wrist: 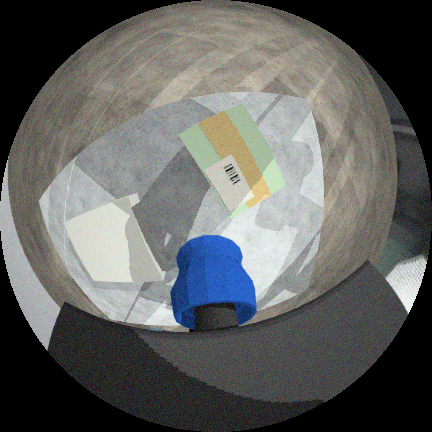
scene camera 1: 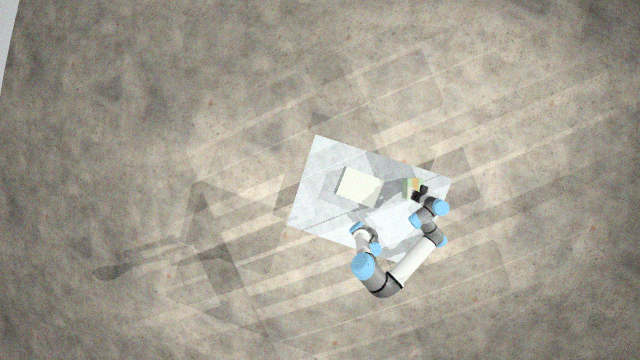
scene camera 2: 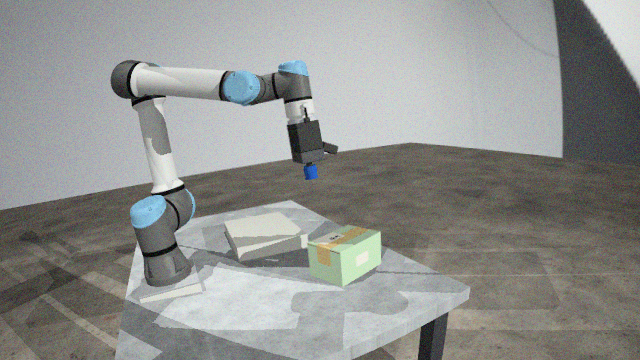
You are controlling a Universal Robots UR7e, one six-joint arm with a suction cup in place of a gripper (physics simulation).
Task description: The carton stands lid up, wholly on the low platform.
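Seen in the pictures: end effector, tool point: [wrist: 209,262] [scene camera 2: 311,177]; arm's base, origin of the base link: [scene camera 2: 168,275].
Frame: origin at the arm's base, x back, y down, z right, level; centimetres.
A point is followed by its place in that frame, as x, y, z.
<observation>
The green carton [scene camera 1: 411,185] @[-51.8, -7.8, 11.1] [scene camera 2: 362,254] @[-52.8, -3.8, 20.4] [wrist: 220,137] @[-54.1, -7.7, 12.7] stands upright on the table, beside the low platform and apart from it. Its top, with orange tape and a barcode label, faces up. The low cream platform [scene camera 1: 356,185] @[-35.4, -2.5, -26.6] [scene camera 2: 262,226] @[-35.8, -2.4, -24.0] [wrist: 100,241] @[-38.0, -2.4, -22.0] lies flat on the table, with no carton on it. My gripper, a blue suction cup [scene camera 2: 310,172] [wrist: 212,275], is open and holds nothing. It hangs well above the table and the carton, not touching either. In scene camera 1 the cup is hidden under the dark tool housing, which partly covers the carton.
The grey-white table [scene camera 1: 311,155] @[-44.1, 2.4, -70.4] [scene camera 2: 395,327] @[-46.6, 2.6, 46.1] [wrist: 125,135] @[-62.5, 2.4, -8.2] carries the carton, the platform and the arm's base [scene camera 2: 165,267] @[-0.7, -5.2, 6.4]. The arm reaches over from the base side. Shadows fall across the table. A table edge runs beyond the carton.
</observation>
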